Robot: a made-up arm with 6 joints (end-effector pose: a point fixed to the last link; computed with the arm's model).
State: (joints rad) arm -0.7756 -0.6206 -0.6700 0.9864 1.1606 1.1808
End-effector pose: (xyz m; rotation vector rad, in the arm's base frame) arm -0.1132 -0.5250 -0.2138 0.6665 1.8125 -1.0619
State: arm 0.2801 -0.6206 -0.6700 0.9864 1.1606 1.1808
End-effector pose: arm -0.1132 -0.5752 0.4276 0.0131 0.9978 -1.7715
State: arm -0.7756 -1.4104 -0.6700 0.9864 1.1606 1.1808
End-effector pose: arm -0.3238 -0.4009 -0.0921 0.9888 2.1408 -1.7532
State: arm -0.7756 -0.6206 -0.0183 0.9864 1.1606 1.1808
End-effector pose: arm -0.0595 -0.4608 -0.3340 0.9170 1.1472 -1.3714
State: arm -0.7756 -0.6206 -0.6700 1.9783 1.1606 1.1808
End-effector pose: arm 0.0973 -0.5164 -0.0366 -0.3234 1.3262 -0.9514
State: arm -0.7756 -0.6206 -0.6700 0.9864 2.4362 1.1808
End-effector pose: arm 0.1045 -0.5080 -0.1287 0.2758 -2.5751 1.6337
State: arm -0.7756 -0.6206 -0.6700 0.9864 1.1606 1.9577
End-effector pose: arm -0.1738 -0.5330 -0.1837 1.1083 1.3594 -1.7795
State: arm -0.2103 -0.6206 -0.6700 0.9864 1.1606 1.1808
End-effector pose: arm -0.1132 -0.6382 0.1240 0.3205 1.4083 -1.4872
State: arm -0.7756 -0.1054 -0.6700 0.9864 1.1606 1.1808
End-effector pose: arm 0.0675 -0.5298 -0.2186 0.4644 1.5426 -0.6493
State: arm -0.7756 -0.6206 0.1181 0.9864 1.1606 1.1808
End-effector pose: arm -0.0403 -0.4564 -0.3582 0.9587 0.9994 -1.4204
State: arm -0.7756 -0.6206 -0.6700 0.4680 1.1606 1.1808
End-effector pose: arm -0.2053 -0.4274 -0.2769 1.2443 1.9743 -1.0453
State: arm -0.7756 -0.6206 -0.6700 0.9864 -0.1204 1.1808
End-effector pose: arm -0.0959 -0.5095 -0.4479 1.1384 0.7307 -0.3392
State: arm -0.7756 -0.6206 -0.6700 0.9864 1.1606 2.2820
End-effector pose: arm -0.1974 -0.5208 -0.1718 1.2737 1.0935 -2.0489
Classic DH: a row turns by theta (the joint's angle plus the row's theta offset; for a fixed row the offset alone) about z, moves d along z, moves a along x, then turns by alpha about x. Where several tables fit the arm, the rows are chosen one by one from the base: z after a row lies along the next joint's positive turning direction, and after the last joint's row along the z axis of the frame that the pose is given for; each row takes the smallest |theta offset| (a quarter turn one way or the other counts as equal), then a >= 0, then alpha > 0; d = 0 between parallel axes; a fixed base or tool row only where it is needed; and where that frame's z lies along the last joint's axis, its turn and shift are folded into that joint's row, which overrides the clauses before.
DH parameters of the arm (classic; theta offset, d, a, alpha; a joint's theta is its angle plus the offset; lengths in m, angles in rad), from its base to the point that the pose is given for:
base (fixed): -1.5708 0.15 0 1.5708
joint 1: 0 0.01 0.29 -1.5708
joint 2: 1.5708 0.14 0.34 1.5708
joint 3: -1.5708 0.08 0.3 1.5708
joint 4: 0 -0.03 0.08 1.5708
joint 5: 0 -0.17 0.23 1.5708
joint 6: -1.5708 -0.02 0 1.5708
tool (fixed): 1.5708 0.09 0 0

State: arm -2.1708 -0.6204 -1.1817 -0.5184 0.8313 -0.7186
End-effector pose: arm -0.1987 0.1140 -0.0936 2.1049 0.8829 2.0619
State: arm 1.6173 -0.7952 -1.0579 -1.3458 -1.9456 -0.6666
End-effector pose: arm -0.0120 -0.2099 0.5427 -1.2227 -2.0166 -1.7962
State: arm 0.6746 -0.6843 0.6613 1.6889 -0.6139 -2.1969
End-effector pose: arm 0.1943 -0.6751 0.8407 1.3159 -0.1021 0.4908
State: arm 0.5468 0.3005 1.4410 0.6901 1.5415 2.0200
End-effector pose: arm 0.5613 -0.4435 0.2766 1.3847 -0.3776 -0.2090
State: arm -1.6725 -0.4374 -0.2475 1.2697 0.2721 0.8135
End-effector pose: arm 0.0763 0.0682 -0.5921 1.1928 0.8170 -0.0488
